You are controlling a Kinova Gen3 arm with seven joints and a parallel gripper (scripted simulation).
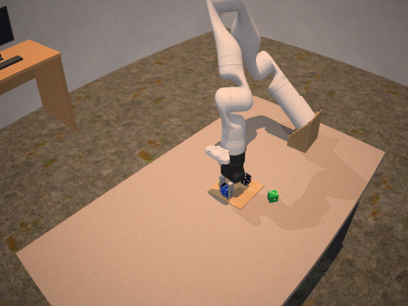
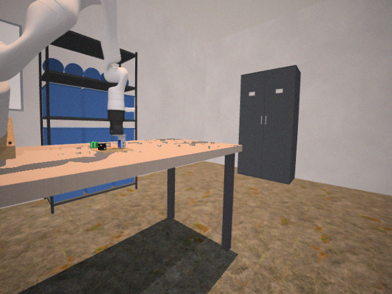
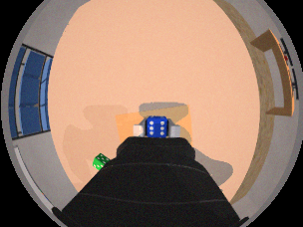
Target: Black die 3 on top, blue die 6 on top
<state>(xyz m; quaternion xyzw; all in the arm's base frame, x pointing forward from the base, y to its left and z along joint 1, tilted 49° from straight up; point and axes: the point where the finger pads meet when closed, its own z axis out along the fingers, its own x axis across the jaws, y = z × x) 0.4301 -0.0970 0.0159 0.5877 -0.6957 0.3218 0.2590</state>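
The blue die is right at my hand. The rest, counted from my hand: black die 9 cm behind, 2 cm to the left, 1 cm below; then green die 8 cm behind, 14 cm to the left, 1 cm below; then orange mat 4 cm behind, 1 cm to the left, 3 cm below.
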